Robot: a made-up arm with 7 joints. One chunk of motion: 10 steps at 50 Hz.
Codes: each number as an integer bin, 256 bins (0 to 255) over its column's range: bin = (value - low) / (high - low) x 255, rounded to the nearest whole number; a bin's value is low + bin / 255 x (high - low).
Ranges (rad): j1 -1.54..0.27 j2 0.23..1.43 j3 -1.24..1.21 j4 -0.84..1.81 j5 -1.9..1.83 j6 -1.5..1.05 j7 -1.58..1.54
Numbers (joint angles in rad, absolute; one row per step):
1: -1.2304 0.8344 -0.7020 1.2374 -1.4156 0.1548 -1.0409
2: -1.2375 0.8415 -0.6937 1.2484 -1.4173 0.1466 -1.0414
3: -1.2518 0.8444 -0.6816 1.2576 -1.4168 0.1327 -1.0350
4: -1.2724 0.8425 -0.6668 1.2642 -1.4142 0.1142 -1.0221
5: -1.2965 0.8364 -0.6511 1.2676 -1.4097 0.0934 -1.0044
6: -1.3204 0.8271 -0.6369 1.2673 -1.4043 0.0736 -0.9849
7: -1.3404 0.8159 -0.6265 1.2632 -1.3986 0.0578 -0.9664
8: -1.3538 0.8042 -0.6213 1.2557 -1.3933 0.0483 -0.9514
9: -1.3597 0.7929 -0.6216 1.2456 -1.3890 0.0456 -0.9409
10: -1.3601 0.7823 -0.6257 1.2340 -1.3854 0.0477 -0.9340
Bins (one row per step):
1: 44 128 56 200 33 165 44
2: 43 130 57 201 33 165 44
3: 41 131 58 202 33 163 45
4: 38 130 60 202 33 161 46
5: 34 129 61 203 34 159 47
6: 31 127 63 203 34 157 49
7: 28 125 64 202 34 156 50
8: 26 122 64 202 35 155 51
9: 25 120 64 201 35 155 52
10: 25 117 64 200 35 155 53

